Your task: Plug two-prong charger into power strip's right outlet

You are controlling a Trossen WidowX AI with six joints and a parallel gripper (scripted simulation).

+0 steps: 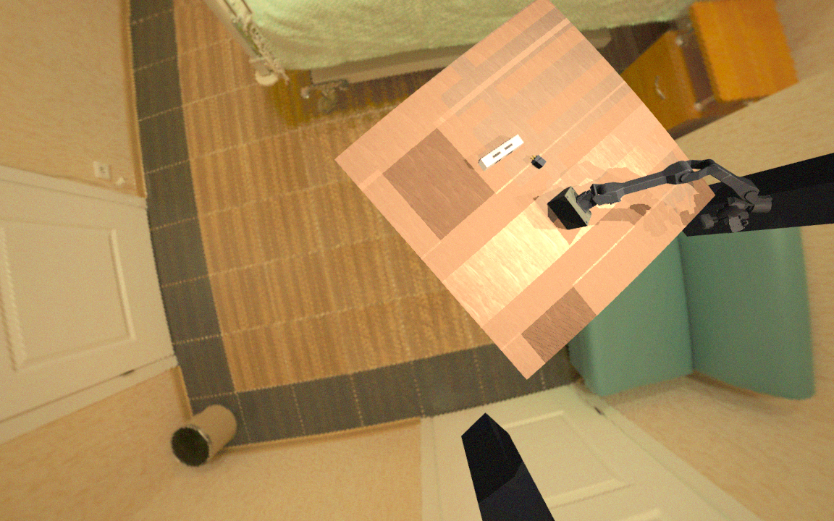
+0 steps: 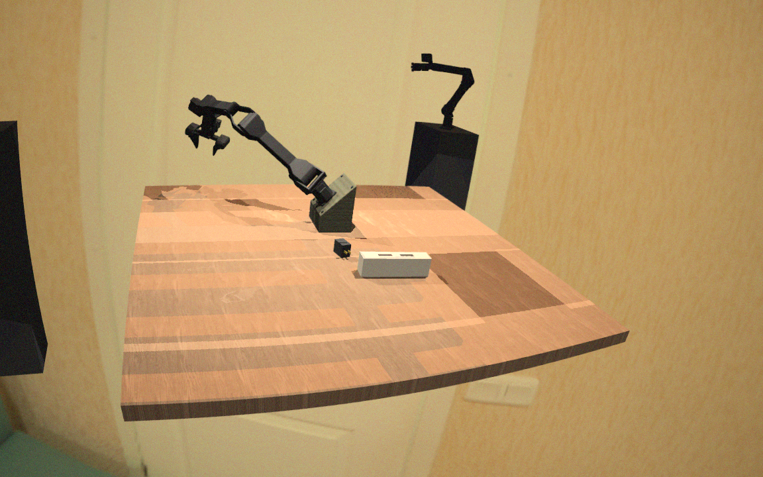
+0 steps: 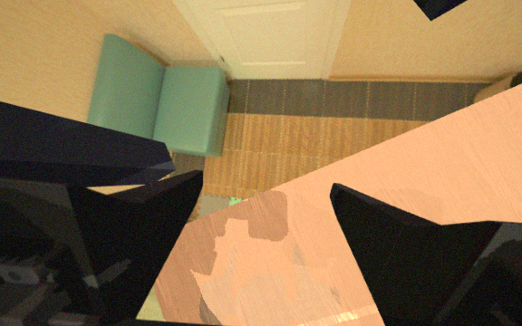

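Now: gripper tip 75 cm short of the two-prong charger, 32 cm to the right of it and 12 cm above it.
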